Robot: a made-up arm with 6 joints. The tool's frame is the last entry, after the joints.
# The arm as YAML. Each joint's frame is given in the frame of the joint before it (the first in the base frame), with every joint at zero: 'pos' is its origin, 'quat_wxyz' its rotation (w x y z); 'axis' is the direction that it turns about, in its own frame. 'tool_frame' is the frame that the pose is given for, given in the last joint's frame.
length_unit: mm
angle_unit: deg
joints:
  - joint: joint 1
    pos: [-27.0, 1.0, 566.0]
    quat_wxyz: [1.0, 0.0, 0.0, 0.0]
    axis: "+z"
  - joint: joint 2
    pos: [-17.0, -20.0, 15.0]
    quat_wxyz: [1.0, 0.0, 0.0, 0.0]
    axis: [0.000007, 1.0, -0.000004]
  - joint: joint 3
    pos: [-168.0, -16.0, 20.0]
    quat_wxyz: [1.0, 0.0, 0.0, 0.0]
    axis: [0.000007, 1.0, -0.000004]
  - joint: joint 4
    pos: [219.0, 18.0, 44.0]
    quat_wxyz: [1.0, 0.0, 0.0, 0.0]
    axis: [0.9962, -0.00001, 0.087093]
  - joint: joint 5
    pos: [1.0, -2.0, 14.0]
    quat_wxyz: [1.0, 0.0, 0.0, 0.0]
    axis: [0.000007, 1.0, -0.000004]
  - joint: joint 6
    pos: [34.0, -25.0, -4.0]
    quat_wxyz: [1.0, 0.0, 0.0, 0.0]
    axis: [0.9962, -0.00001, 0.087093]
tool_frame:
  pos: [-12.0, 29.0, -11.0]
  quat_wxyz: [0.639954, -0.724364, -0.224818, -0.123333]
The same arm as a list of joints. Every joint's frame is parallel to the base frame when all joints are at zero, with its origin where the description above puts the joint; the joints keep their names.
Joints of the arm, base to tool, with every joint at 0 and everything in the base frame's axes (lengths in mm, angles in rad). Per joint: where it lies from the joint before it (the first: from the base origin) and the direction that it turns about. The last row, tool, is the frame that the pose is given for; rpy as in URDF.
joint 1: axis +z xyz -27.0 1.0 566.0
joint 2: axis +y xyz -17.0 -20.0 15.0
joint 3: axis +y xyz -168.0 -16.0 20.0
joint 4: axis 0.9962 0 0.0871 xyz 219.0 18.0 44.0
joint 5: axis +y xyz 1.0 -2.0 14.0
joint 6: axis 0.9962 0 0.0871 xyz 34.0 -25.0 -4.0
tool: xyz -12.0 29.0 -11.0 rpy -1.7418 -0.4852 0.1909

